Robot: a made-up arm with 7 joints.
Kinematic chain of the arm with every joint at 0, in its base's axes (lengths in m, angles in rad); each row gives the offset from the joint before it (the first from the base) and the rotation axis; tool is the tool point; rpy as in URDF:
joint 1: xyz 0 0 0.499 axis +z
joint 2: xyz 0 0 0 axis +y
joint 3: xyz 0 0 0.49 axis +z
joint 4: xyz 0.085 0 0 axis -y
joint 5: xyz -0.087 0 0.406 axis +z
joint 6: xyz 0 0 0 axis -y
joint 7: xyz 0.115 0 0 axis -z
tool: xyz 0 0 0 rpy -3.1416 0 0
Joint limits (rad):
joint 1: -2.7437..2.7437
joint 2: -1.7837..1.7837
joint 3: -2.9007..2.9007
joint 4: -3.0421..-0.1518
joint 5: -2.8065..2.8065
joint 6: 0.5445..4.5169
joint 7: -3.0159..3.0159
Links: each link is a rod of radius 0.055 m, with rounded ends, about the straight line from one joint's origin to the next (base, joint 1, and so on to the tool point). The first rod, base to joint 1, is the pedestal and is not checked.
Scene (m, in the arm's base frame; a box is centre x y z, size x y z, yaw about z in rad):
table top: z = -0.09
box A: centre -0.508 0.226 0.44 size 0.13 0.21 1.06 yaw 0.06
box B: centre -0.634 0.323 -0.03 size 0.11 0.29 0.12 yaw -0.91
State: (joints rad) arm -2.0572 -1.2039 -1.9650 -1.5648 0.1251 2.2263 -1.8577
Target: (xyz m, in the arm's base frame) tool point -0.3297 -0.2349 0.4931
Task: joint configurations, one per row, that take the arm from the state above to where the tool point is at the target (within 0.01 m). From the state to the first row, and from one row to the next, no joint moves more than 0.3 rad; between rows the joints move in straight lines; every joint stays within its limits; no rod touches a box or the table.
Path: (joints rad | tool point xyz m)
1: -1.9045 -0.9967 -1.7842 -1.4168 -0.0026 2.1988 -2.1184 | -0.2933 0.8083 0.7912
2: -1.7517 -0.7896 -1.6034 -1.2688 -0.1303 2.1714 -2.3791 | -0.4085 0.6464 1.0447
3: -1.5990 -0.5824 -1.4226 -1.1209 -0.2580 2.1439 -2.6398 | -0.4548 0.4041 1.2487
4: -1.4463 -0.3752 -1.2418 -0.9729 -0.3857 2.1165 -2.9005 | -0.4112 0.1301 1.3862
5: -1.4709 -0.2640 -1.1919 -1.2678 -0.3164 2.0811 -2.7267 | -0.4801 -0.0495 1.3023
6: -1.4956 -0.1528 -1.1421 -1.5628 -0.2471 2.0458 -2.5529 | -0.5198 -0.1983 1.1629
7: -1.5203 -0.0416 -1.0922 -1.8578 -0.1779 2.0105 -2.3791 | -0.5254 -0.2966 0.9859
8: -1.5449 0.0695 -1.0424 -2.1528 -0.1086 1.9752 -2.2053 | -0.4943 -0.3335 0.7964
9: -1.5696 0.1807 -0.9925 -2.4478 -0.0393 1.9399 -2.0315 | -0.4275 -0.3090 0.6231
10: -1.5942 0.2919 -0.9427 -2.7427 0.0299 1.9046 -1.8577 | -0.3297 -0.2349 0.4931

